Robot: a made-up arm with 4 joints.
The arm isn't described. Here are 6 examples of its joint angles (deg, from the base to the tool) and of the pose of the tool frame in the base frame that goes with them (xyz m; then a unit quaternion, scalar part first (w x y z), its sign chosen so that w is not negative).
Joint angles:
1: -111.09 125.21 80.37 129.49
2: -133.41 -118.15 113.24 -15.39
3: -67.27 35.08 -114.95 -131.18
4: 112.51 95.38 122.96 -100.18
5: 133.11 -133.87 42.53 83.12
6: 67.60 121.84 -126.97 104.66
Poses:
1: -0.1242 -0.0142 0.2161 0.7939 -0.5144 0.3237 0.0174
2: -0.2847 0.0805 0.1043 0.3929 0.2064 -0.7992 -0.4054
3: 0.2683 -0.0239 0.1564 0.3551 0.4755 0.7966 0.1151
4: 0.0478 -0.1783 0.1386 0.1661 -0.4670 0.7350 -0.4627
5: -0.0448 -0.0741 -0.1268 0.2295 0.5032 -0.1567 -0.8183
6: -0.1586 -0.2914 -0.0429 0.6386 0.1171 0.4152 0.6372
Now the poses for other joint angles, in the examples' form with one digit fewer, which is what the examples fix.
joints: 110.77 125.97 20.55 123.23
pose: -0.062 0.078 0.327 0.171 0.669 0.457 -0.561
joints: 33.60 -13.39 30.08 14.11
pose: 0.419 -0.323 0.140 0.997 0.057 -0.024 -0.038
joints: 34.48 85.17 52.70 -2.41
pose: 0.175 -0.057 0.411 0.737 -0.469 -0.475 0.107
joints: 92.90 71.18 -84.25 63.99
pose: -0.375 -0.112 0.179 0.290 0.468 0.503 0.666
